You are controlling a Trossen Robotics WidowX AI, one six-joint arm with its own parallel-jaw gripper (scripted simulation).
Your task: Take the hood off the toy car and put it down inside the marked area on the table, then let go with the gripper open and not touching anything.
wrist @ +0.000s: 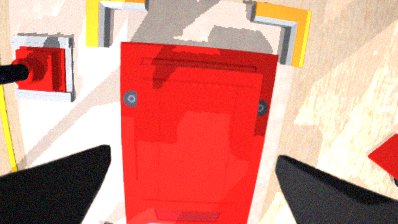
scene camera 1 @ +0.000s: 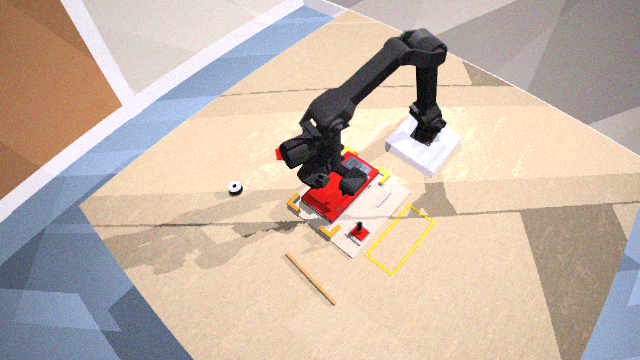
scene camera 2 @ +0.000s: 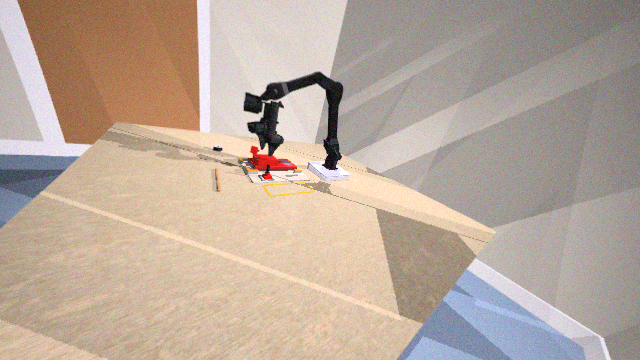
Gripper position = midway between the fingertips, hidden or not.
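Observation:
Nothing is in the grasp of my gripper [scene camera 1: 329, 184], which is open. I see it in other views as well: the gripper [wrist: 195, 158] and the gripper [scene camera 2: 265, 153]. There is also a red hood [scene camera 1: 328, 198], and the wrist view shows me the hood [wrist: 195, 124] too.

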